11 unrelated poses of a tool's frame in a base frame.
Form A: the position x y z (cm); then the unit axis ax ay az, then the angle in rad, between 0 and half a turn.
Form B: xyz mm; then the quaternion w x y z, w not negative. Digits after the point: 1 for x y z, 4 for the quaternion.
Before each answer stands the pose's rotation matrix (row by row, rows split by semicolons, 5 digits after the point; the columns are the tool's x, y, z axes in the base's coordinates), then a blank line. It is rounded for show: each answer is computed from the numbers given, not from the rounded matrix.
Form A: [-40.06 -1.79 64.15 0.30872 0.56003 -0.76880 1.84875]
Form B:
-0.15293 0.95963 0.23607; -0.51896 0.12530 -0.84556; -0.84101 -0.25182 0.47885

[-400.6 -17.9 641.5 0.6023 0.2464 0.4470 -0.6137]
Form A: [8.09 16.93 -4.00 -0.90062 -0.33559 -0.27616 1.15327]
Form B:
0.88771 0.43212 -0.15890; -0.07276 0.47245 0.87835; 0.45462 -0.76816 0.45084

[80.9 169.3 -40.0 0.8383 -0.4910 -0.1830 -0.1506]
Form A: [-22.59 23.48 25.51 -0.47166 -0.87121 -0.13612 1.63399]
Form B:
0.17336 0.57271 -0.80121; 0.30102 0.74379 0.59680; 0.93773 -0.34464 -0.04345

[-225.9 234.8 255.1 0.6844 -0.3439 -0.6352 -0.0992]
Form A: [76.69 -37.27 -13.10 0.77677 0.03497 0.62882 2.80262]
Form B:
0.22930 -0.15631 0.96072; 0.26187 -0.94072 -0.21556; 0.93747 0.30102 -0.17477

[766.9 -372.7 -131.0 0.1687 0.7656 0.0345 0.6198]
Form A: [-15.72 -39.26 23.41 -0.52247 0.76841 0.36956 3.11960]
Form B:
-0.45388 -0.81097 -0.36922; -0.79472 0.18100 0.57937; -0.40302 0.55639 -0.72664

[-157.2 -392.6 234.1 0.0110 -0.5224 0.7684 0.3695]
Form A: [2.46 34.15 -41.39 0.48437 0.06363 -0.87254 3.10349]
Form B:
-0.53021 0.09486 -0.84254; 0.02838 -0.99118 -0.12945; -0.84739 -0.09255 0.52284

[24.6 341.5 -413.9 0.0191 0.4843 0.0636 -0.8724]
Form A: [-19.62 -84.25 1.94 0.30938 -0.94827 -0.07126 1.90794]
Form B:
-0.20342 -0.32317 -0.92422; -0.45767 0.86587 -0.20204; 0.86554 0.38189 -0.32404

[-196.2 -842.5 19.4 0.5784 0.2524 -0.7735 -0.0581]
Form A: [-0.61 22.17 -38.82 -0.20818 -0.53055 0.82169 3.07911]
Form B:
-0.91146 0.16938 -0.37491; 0.27199 -0.43563 -0.85805; -0.30866 -0.88405 0.35099

[-6.1 221.7 -388.2 0.0312 -0.2081 -0.5303 0.8213]
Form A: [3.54 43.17 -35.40 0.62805 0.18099 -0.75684 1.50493]
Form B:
0.43430 0.86138 -0.26345; -0.64901 0.09642 -0.75465; -0.62464 0.49872 0.60092

[35.4 431.7 -354.0 0.7300 0.4292 0.1237 -0.5173]
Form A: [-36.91 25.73 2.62 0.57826 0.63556 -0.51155 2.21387]
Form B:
-0.06476 0.99727 0.03542; 0.17853 0.04650 -0.98283; -0.98180 -0.05732 -0.18106

[-369.1 257.3 26.2 0.4474 0.5172 0.5684 -0.4575]
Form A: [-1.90 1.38 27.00 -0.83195 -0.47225 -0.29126 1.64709]
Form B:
0.66868 0.71325 -0.21009; 0.13242 0.16380 0.97757; 0.73166 -0.68150 0.01508

[-19.0 13.8 270.0 0.6796 -0.6103 -0.3464 -0.2137]
